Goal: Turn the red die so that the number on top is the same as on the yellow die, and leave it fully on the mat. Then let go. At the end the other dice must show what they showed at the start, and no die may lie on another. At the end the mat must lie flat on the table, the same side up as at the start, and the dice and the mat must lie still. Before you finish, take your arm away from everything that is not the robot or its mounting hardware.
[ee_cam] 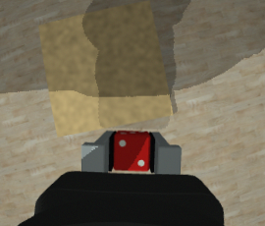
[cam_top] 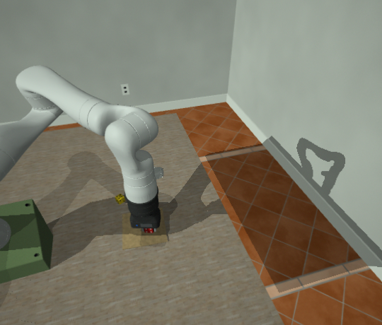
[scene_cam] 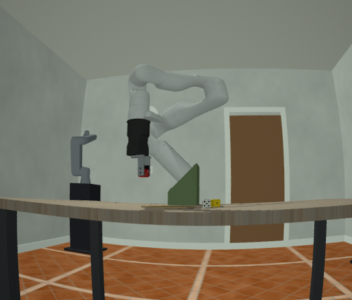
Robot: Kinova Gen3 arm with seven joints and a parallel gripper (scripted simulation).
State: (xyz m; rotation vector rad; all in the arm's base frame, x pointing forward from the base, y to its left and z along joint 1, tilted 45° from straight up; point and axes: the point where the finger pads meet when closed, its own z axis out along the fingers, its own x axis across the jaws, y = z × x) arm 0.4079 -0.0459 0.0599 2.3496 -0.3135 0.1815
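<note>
Now: hand 220 mm to the right of the yellow die, 100 mm above it and 80 mm past it. Also, from my hand: red die: 10 mm below; then tan mat: 110 mm below, 80 mm to the left, 20 mm behind; then white die: 200 mm to the left, 100 mm below, 10 mm behind.
</note>
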